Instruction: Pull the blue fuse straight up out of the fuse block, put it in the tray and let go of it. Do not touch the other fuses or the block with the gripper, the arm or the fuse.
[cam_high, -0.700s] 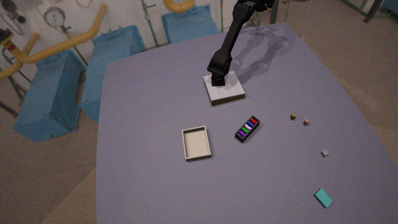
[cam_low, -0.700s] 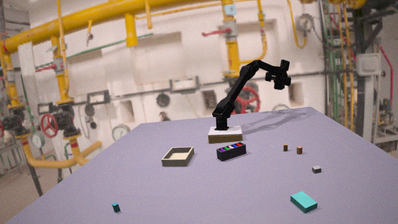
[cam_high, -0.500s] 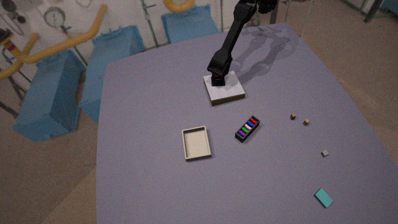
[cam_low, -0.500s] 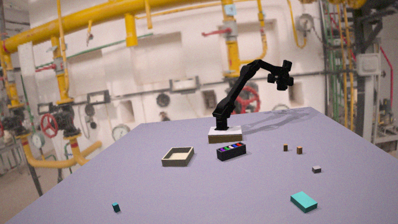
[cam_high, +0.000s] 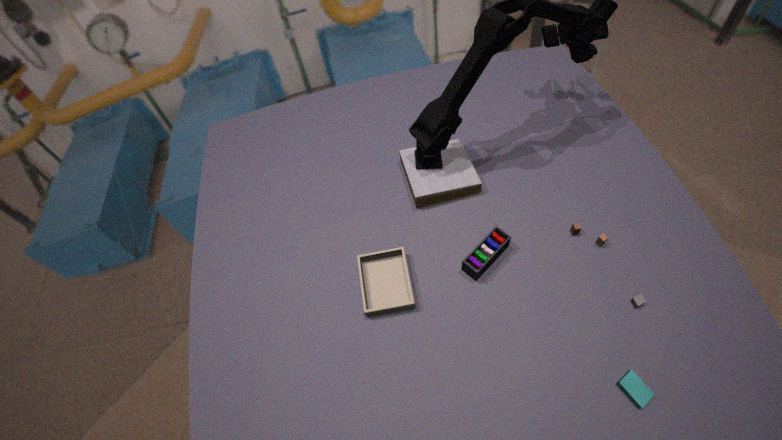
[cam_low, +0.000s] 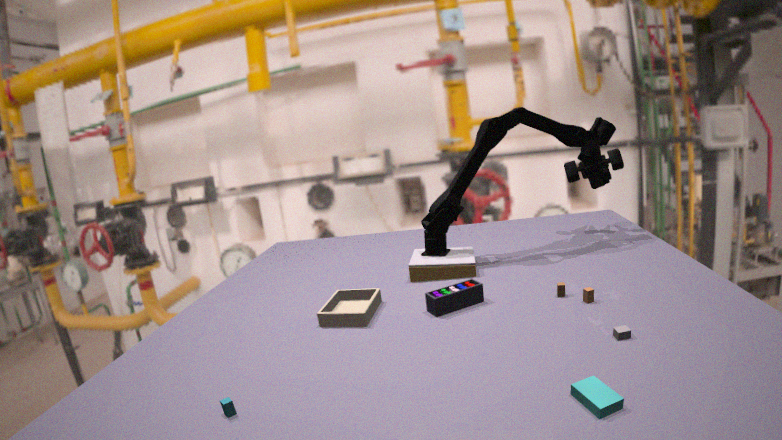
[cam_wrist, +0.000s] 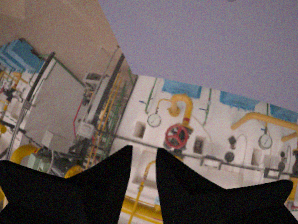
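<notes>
My gripper tip is 63 cm short of the blue fuse, 35 cm to the left of it and 13 cm above it. The rest, counted from my gripper tip: red fuse 61 cm ahead, 34 cm to the right, 13 cm below; green fuse 65 cm ahead, 38 cm to the right, 13 cm below; white fuse 64 cm ahead, 36 cm to the right, 13 cm below.
</notes>
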